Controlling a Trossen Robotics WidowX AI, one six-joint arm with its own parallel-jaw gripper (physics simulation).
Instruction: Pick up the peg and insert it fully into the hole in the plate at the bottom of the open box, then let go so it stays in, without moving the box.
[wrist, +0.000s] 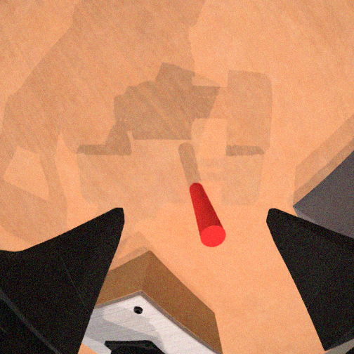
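The red peg stands upright on the table near the middle of the wrist view, its round top end toward the camera and its thin shadow behind it. My gripper is open, with one black finger at the left and one at the right. The peg shows between the two fingers, not touching either; the gripper is above it. Part of the open box shows as a dark grey wall at the right edge, partly behind the right finger. The plate and its hole inside the box do not show.
A block with brown sides and a light metal top stands at the bottom left, close to the left finger. Its top has a small dark hole, and a black part shows at the bottom edge. Shadows of the arm and gripper lie on the tan table.
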